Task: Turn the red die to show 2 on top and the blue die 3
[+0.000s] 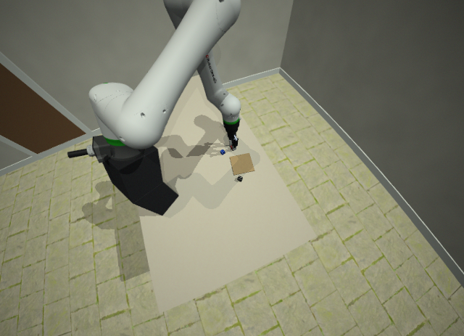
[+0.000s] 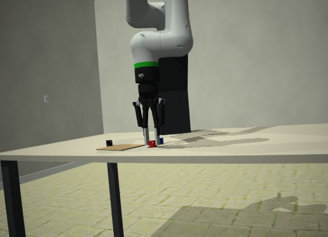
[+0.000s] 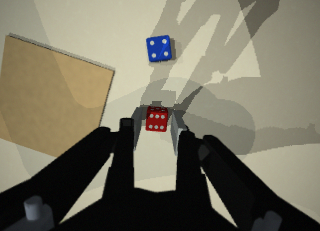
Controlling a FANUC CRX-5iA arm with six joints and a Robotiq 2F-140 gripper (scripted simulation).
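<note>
The red die lies 3 cm below my hand. The rest, counted from my hand: blue die 8 cm behind, 3 cm below; black die 24 cm to the right, 7 cm behind, 3 cm below; brown mat 14 cm to the right, 4 cm below, 1 cm behind.
</note>
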